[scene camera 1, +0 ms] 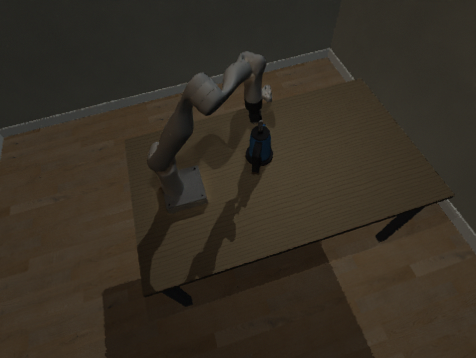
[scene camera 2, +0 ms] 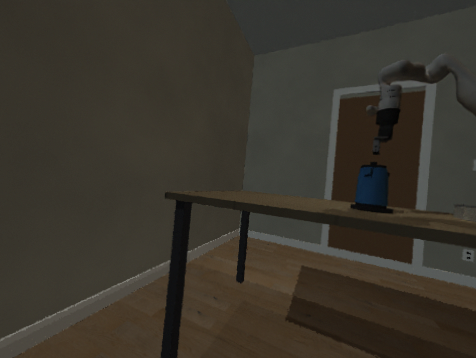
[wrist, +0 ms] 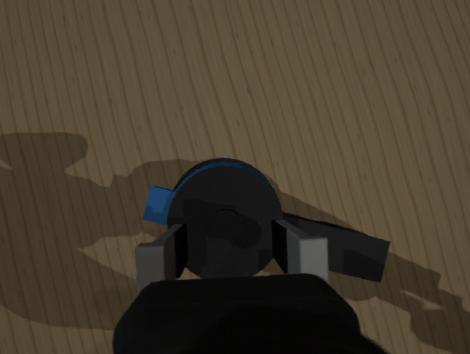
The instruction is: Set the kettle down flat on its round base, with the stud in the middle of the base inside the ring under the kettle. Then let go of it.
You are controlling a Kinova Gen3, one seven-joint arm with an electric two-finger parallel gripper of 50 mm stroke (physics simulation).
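Note:
The kettle (scene camera 1: pixel 266 145) (scene camera 2: pixel 372 186) (wrist: pixel 225 187) has a blue body, a black lid with a knob, a blue spout (wrist: pixel 157 206) and a black handle (wrist: pixel 350 250). It stands upright on the black round base (scene camera 2: pixel 357 206), which rests on the table, and no tilt shows in scene camera 2. The stud and the ring under the kettle are hidden. My gripper (scene camera 1: pixel 260 127) (scene camera 2: pixel 376 152) (wrist: pixel 229 240) is open and empty, pointing down above the lid. In scene camera 2 a small gap shows between the fingertips and the lid knob (scene camera 2: pixel 373 164).
The wooden table (scene camera 1: pixel 330 150) (scene camera 2: pixel 280 202) carries the kettle and my arm's grey mounting plate (scene camera 1: pixel 192 187) (scene camera 2: pixel 464 213). The kettle's handle sticks out to one side, toward the right in the wrist view. Dark shadows of the arm and kettle lie across the table.

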